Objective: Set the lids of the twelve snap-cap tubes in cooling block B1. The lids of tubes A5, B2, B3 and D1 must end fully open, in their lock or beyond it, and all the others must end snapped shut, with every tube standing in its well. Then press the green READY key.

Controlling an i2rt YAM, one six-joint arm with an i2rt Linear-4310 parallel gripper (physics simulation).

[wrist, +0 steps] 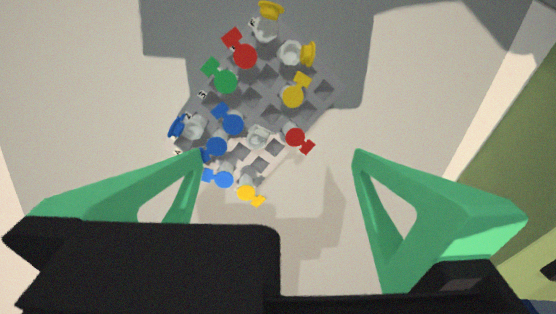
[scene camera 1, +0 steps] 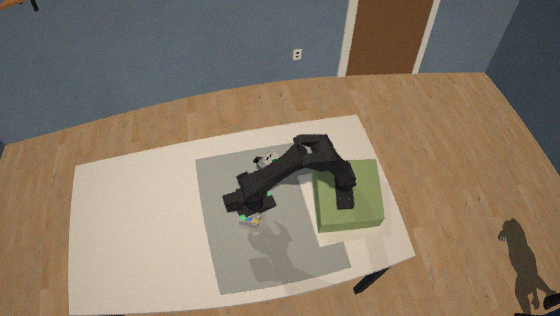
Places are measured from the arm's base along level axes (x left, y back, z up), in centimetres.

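Pixels of known places: gripper, between the fingertips: (wrist: 277,157) (scene camera 1: 256,210); arm's base, origin of its link: (scene camera 1: 343,185).
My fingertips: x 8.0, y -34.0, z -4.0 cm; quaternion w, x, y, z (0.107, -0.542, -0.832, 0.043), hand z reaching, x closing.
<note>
For each thing: its middle in the pictures, then the offset to it from my fingertips. "spot": a spot on its surface instead. Level surfaces: height alone.
- cooling block, middle of its body: (wrist: 252,111) (scene camera 1: 251,212) dx -1.2, dy -1.9, dz -4.2 cm
- blue lid, middle of its body: (wrist: 178,129) dx +0.5, dy -6.0, dz -0.4 cm
- clear tube, middle of its body: (wrist: 257,130) dx -0.5, dy -1.3, dz -2.5 cm
- green lid, middle of its body: (wrist: 225,81) dx -2.9, dy -4.3, dz -1.0 cm
- white device, middle of its body: (scene camera 1: 270,162) dx -23.6, dy +5.8, dz -1.5 cm
- green spot, a spot on its surface: (scene camera 1: 272,159) spot: dx -22.9, dy +6.6, dz +1.5 cm
- white table, height of its surface: dz -6.0 cm
- grey mat, height of its surface: dz -5.7 cm
The cooling block (scene camera 1: 249,225) (wrist: 261,85) holds twelve tubes. In the wrist view two yellow lids (wrist: 270,10) (wrist: 308,53) and a blue lid (wrist: 176,127) stand open beside their tubes. A clear tube (wrist: 258,136) shows its open mouth; its lid is hard to make out. Flat over their tubes lie red lids (wrist: 245,56) (wrist: 295,137), a green lid (wrist: 225,81), yellow lids (wrist: 293,96) (wrist: 245,192) and blue lids (wrist: 233,124) (wrist: 216,146) (wrist: 224,179); whether they are snapped is unclear. My gripper (scene camera 1: 256,205) (wrist: 277,157) is open and empty above the block's near part.
A small black and white device (scene camera 1: 267,158) sits behind the arm, with a green spot (scene camera 1: 274,161) beside it; I cannot tell whether this is the READY key. The arm stands on a green box (scene camera 1: 360,215) at the right of the white table (scene camera 1: 135,225). A grey mat (scene camera 1: 230,270) lies under the block.
</note>
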